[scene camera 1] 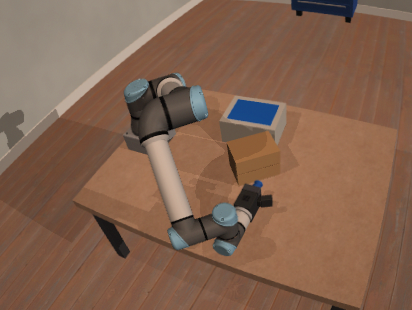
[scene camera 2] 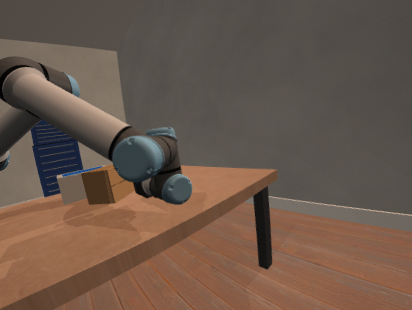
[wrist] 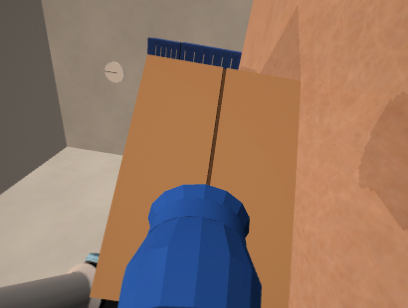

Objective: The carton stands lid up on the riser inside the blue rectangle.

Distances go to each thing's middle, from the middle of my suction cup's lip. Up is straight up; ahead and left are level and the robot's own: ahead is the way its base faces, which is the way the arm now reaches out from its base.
I see my suction cup 15 cm to the right of the brown carton (scene camera 1: pixel 255 157), 5 cm past it and 1 cm above it. Round my suction cup: grey riser (scene camera 2: pixel 71 186) 37 cm to the left, 11 cm behind, 1 cm below.
